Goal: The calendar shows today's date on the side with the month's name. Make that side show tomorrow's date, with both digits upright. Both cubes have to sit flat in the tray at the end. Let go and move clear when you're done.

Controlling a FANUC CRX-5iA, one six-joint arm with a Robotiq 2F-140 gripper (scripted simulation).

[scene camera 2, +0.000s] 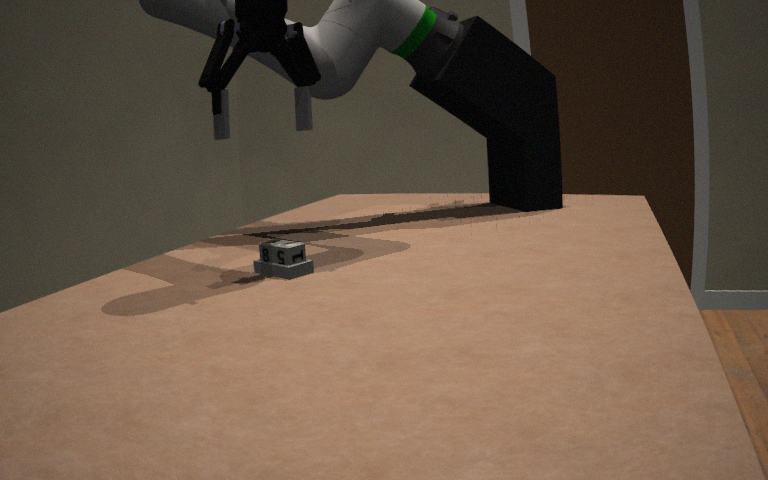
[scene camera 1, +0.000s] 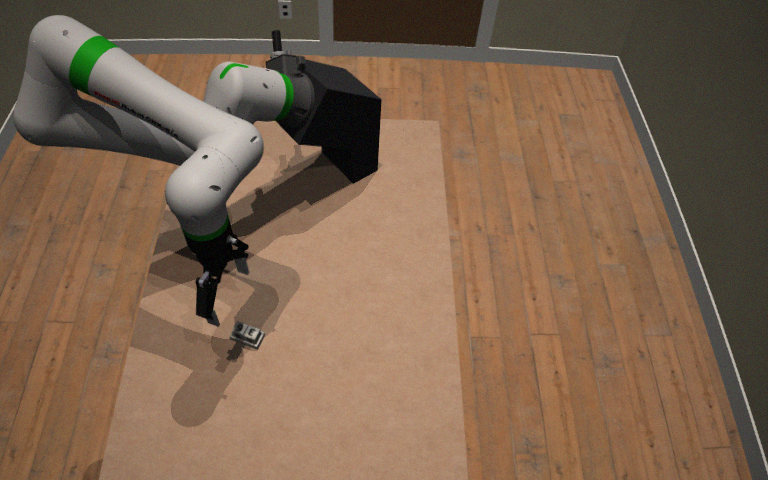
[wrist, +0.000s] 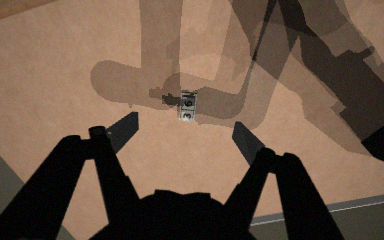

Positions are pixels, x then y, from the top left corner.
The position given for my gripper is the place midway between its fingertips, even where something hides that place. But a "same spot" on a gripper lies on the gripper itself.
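I can see my gripper in the wrist view [186,125], and it is visible to scene camera 1 and scene camera 2 as well. On my gripper there is a spot at [scene camera 1: 206,290], and [scene camera 2: 226,33] is that same spot.
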